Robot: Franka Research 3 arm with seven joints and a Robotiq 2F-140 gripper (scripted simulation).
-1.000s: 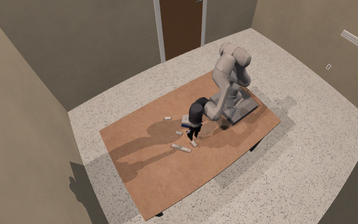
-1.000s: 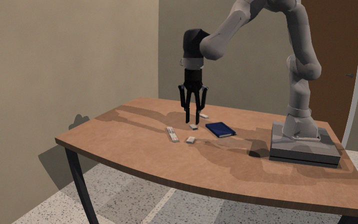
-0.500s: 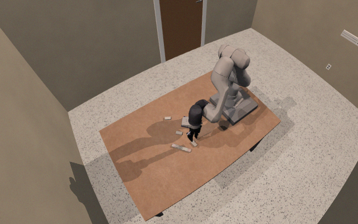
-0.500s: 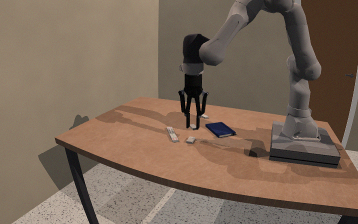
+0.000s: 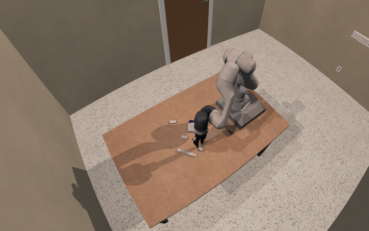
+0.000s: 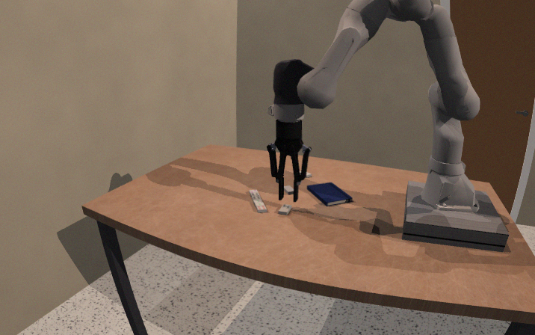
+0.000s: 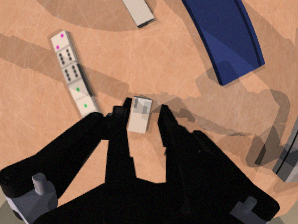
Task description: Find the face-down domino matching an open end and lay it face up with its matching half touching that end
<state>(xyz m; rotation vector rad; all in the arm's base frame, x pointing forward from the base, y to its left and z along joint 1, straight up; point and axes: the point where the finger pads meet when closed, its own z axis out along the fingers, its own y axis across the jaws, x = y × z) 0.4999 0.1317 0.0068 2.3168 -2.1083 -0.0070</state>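
Right now my hand is 2 cm to the right of the domino and 6 cm above it. The rest, counted from my hand: dark blue book: 9 cm behind, 16 cm to the right, 6 cm below.
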